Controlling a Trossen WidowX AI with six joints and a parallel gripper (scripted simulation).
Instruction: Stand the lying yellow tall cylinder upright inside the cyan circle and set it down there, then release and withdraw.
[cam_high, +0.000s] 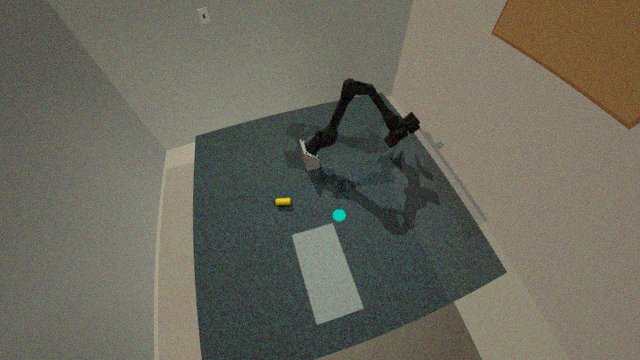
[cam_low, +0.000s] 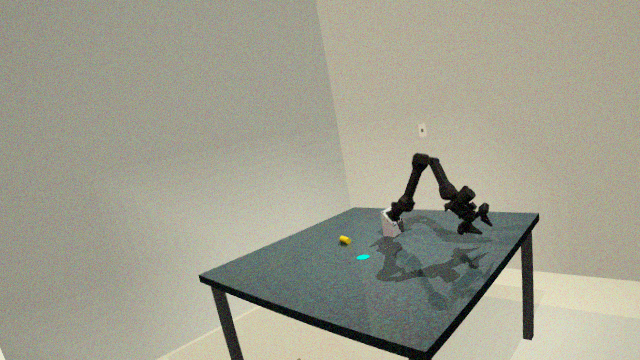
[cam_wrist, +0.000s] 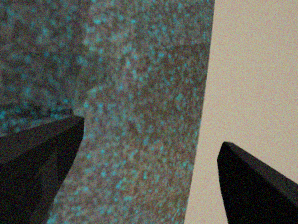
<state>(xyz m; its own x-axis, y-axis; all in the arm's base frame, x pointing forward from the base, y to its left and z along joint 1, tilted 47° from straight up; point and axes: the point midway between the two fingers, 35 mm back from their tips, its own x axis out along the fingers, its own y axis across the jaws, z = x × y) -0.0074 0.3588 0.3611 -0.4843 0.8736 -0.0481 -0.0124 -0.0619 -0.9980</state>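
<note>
Now: the yellow tall cylinder 700 mm to the right of my gripper tip, 240 mm ahead of it and 50 mm below it. From my gripper tip the other things lie so: cyan circle (460 mm to the right, 350 mm ahead, 60 mm below).
</note>
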